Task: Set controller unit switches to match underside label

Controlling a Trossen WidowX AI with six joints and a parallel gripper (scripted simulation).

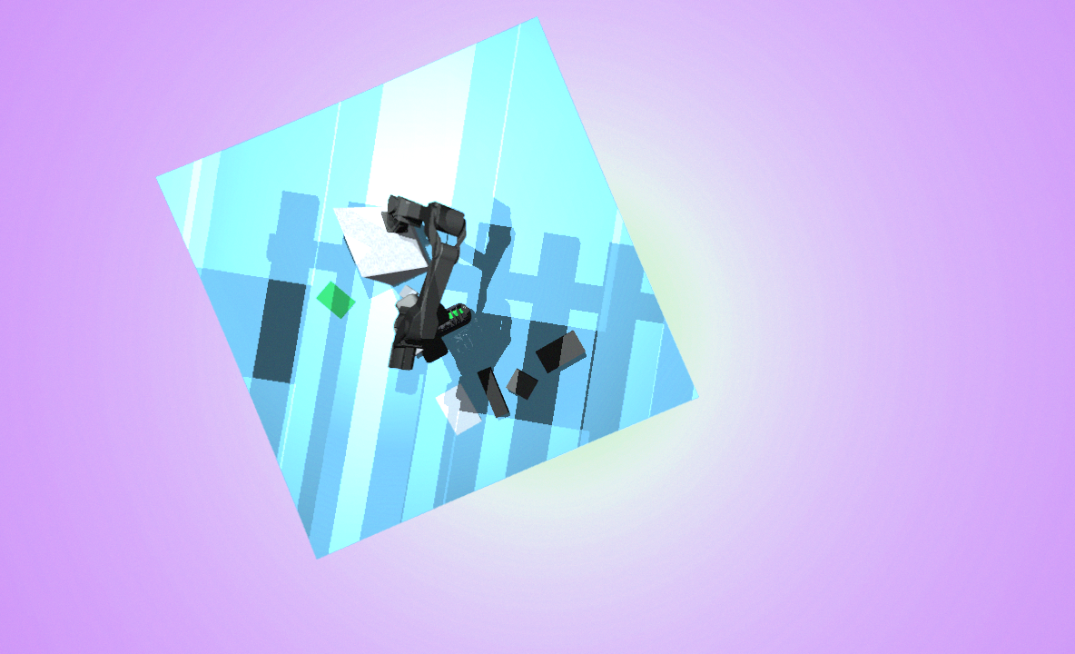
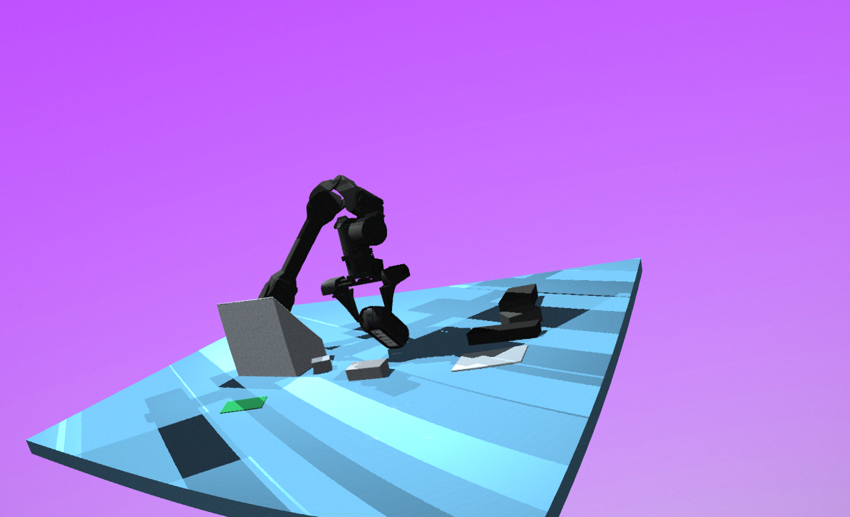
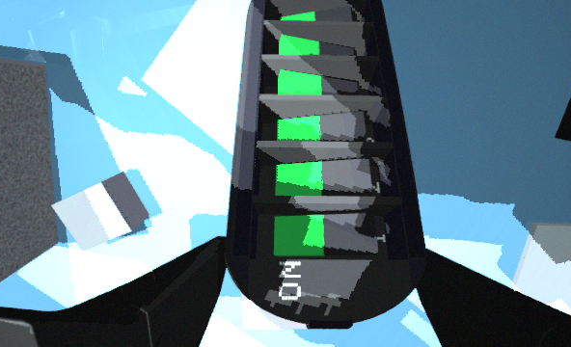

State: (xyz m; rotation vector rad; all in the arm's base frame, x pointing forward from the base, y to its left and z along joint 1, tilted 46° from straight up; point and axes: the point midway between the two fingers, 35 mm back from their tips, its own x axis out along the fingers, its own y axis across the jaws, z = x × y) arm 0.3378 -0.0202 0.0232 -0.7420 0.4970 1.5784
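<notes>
Now: the light grey block 9 cm to the right of my gripper tip, 8 cm below it and 1 cm ahead of it. From my gripper tip the other things lie so: white-grey cube: 14 cm behind, 8 cm below, 5 cm to the right; then dark bar: 24 cm ahead, 10 cm to the left, 8 cm below; then white plate: 26 cm ahead, 9 cm below, 3 cm to the right.
</notes>
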